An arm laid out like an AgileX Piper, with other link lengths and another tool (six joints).
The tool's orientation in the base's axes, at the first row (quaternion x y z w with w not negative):
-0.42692, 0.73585, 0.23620, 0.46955
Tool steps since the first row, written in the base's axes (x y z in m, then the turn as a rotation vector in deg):
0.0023, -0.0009, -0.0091, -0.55, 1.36, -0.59
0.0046, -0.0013, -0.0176, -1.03, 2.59, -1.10
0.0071, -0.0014, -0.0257, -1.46, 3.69, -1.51
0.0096, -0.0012, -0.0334, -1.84, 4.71, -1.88
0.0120, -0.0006, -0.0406, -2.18, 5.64, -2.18
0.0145, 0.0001, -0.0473, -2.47, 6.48, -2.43
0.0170, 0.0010, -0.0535, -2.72, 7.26, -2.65
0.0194, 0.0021, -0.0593, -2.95, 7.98, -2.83
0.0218, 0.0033, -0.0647, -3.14, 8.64, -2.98
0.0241, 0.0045, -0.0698, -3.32, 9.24, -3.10
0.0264, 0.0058, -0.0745, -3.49, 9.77, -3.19
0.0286, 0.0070, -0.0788, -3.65, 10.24, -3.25
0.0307, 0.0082, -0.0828, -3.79, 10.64, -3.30
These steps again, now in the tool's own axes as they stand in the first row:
0.0080, -0.0019, 0.0045, 0.08, 1.21, 1.01
0.0153, -0.0037, 0.0092, 0.13, 2.29, 1.93
0.0221, -0.0054, 0.0139, 0.13, 3.25, 2.72
0.0284, -0.0070, 0.0187, 0.12, 4.13, 3.47
0.0342, -0.0084, 0.0236, 0.08, 4.92, 4.13
0.0394, -0.0098, 0.0283, 0.02, 5.62, 4.73
0.0440, -0.0111, 0.0330, -0.06, 6.26, 5.29
0.0483, -0.0122, 0.0376, -0.14, 6.84, 5.80
0.0522, -0.0134, 0.0421, -0.24, 7.35, 6.26
0.0558, -0.0144, 0.0464, -0.34, 7.83, 6.68
0.0590, -0.0154, 0.0506, -0.44, 8.26, 7.03
0.0619, -0.0164, 0.0545, -0.55, 8.64, 7.33
0.0646, -0.0174, 0.0582, -0.64, 8.97, 7.59

